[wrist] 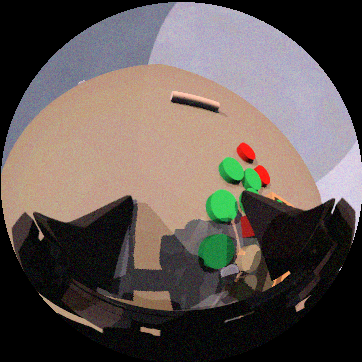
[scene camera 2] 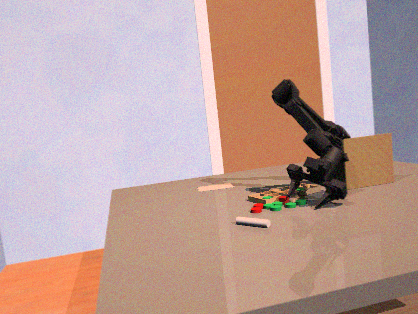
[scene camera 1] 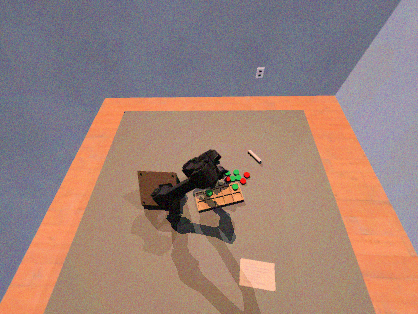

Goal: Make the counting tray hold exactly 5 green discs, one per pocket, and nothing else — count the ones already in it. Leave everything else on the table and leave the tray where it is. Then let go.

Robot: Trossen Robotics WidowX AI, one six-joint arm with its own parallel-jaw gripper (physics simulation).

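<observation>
The wooden counting tray [scene camera 1: 221, 206] [scene camera 2: 256, 199] lies beside the arm. One green disc [scene camera 1: 235, 187] [scene camera 2: 268, 197] is in its back row near the right end; another green disc [scene camera 1: 209, 193] is farther left, in shadow. Several loose green discs lie behind the tray, including one green disc [wrist: 231, 169], a second green disc [wrist: 252, 178] and a third green disc [wrist: 221, 205]. A shaded green disc [wrist: 216, 251] lies low on the table, between the spread fingers in the wrist view, nearer the right finger. My gripper [scene camera 2: 304, 203] [wrist: 187, 198] is open and holds nothing; its right finger hides part of the tray.
Two red discs, one [scene camera 1: 246, 175] [wrist: 245, 151] and another [scene camera 1: 243, 181] [wrist: 262, 175], and a red block [scene camera 2: 284, 199] [wrist: 247, 226] lie near the green discs. Beige discs [wrist: 250, 257] are beside the right finger. A white stick [scene camera 1: 254, 156] [scene camera 2: 253, 222] [wrist: 195, 101] and a paper sheet [scene camera 1: 257, 274] lie farther off.
</observation>
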